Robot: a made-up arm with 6 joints. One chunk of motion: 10 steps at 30 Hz.
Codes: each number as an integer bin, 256 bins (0 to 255) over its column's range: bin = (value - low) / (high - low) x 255, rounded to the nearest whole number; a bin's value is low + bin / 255 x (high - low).
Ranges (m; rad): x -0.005..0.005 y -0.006..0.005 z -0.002..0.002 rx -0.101..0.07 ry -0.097..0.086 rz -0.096..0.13
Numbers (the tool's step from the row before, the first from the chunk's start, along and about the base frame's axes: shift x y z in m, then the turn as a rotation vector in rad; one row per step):
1: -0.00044 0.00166 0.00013 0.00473 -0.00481 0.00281
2: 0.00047 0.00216 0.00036 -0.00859 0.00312 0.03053
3: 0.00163 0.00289 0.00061 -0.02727 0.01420 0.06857
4: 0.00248 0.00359 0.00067 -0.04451 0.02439 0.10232
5: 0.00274 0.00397 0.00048 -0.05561 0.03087 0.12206
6: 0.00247 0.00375 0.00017 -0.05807 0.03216 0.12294
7: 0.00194 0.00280 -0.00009 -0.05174 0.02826 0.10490
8: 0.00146 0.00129 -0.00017 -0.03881 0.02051 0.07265
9: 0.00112 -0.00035 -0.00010 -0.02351 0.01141 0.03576
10: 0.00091 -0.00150 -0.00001 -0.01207 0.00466 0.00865
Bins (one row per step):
1: 116 178 136 158 128 111
2: 139 189 150 138 140 143
3: 169 206 166 110 155 186
4: 191 222 170 84 169 224
5: 197 231 158 68 178 246
6: 190 226 138 64 180 247
7: 177 204 122 73 175 227
8: 165 169 117 93 164 190
9: 156 131 121 116 151 149
10: 151 104 127 133 142 118

